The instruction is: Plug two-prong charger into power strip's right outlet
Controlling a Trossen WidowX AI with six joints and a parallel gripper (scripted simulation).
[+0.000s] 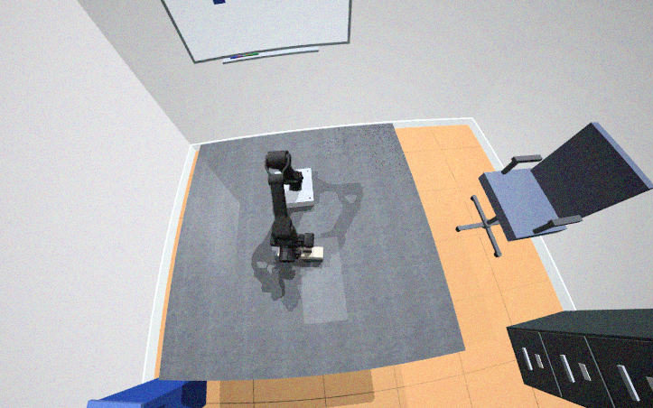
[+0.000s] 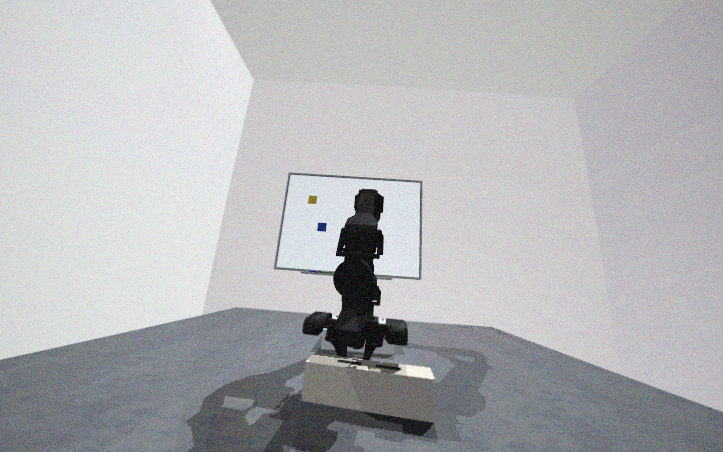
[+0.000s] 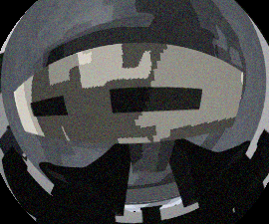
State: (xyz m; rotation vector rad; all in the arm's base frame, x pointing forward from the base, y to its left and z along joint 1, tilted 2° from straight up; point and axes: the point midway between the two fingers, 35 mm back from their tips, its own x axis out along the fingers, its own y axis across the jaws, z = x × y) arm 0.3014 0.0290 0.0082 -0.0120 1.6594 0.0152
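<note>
Right now my gripper tip is 20 mm short of the dark two-prong charger and 10 mm below it.
</note>
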